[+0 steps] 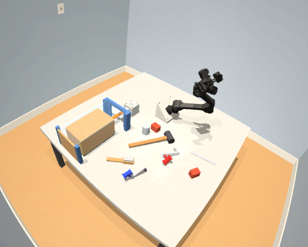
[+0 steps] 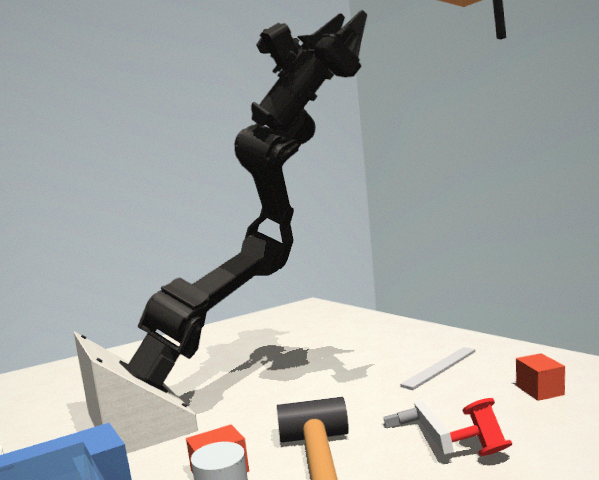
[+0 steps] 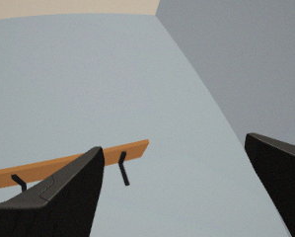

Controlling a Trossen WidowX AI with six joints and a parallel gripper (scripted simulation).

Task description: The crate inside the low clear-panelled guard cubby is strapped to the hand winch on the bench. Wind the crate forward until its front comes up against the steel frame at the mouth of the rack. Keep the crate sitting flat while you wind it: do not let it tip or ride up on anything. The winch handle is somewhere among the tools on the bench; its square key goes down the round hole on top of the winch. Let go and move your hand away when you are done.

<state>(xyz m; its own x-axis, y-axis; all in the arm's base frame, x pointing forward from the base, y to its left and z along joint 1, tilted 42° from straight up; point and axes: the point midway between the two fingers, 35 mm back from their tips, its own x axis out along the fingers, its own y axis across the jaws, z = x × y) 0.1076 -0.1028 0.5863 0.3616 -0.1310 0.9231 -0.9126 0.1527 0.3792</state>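
Now: the grey crank bar 570 mm below my gripper tip, 180 mm ahead of it and 100 mm to the right of it. Also, from my gripper tip: grey metal strip 590 mm below, 100 mm to the left, 40 mm ahead; then blue-gripped crank 560 mm below, 450 mm ahead, 190 mm to the right; then red knob 560 mm below, 230 mm ahead, 100 mm to the right.
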